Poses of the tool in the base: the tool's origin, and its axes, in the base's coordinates. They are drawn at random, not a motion.
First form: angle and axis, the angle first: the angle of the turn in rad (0 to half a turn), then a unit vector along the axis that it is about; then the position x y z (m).
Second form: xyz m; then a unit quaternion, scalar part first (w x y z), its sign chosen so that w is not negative. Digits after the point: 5 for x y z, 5 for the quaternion.
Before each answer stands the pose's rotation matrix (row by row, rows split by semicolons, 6 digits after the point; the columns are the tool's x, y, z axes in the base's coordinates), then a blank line. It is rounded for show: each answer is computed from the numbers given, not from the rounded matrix.
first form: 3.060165, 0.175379, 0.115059, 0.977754, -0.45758, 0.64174, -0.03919
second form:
-0.935273 -0.039237 0.351746; 0.119819 -0.970253 0.210361; 0.333028 0.238891 0.912153

-0.45758, 0.64174, -0.03919, 0.04070, 0.17523, 0.11496, 0.97694
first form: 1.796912, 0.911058, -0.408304, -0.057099, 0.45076, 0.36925, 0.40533
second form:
0.791921 -0.399741 -0.461594; -0.511032 -0.020106 -0.859326; 0.334227 0.916408 -0.220203

0.45076, 0.36925, 0.40533, 0.62282, 0.71278, -0.31944, -0.04467
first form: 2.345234, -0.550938, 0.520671, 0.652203, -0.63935, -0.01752, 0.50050
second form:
-0.183517 -0.953665 -0.238420; -0.021257 -0.238633 0.970877; -0.982787 0.183240 0.023521

-0.63935, -0.01752, 0.50050, 0.38774, -0.50784, 0.47994, 0.60118
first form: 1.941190, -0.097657, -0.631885, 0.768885, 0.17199, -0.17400, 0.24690
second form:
-0.348993 -0.632698 -0.691301; 0.800788 0.181828 -0.570681; 0.486767 -0.752750 0.443200

0.17199, -0.17400, 0.24690, 0.56481, -0.08059, -0.52145, 0.63450
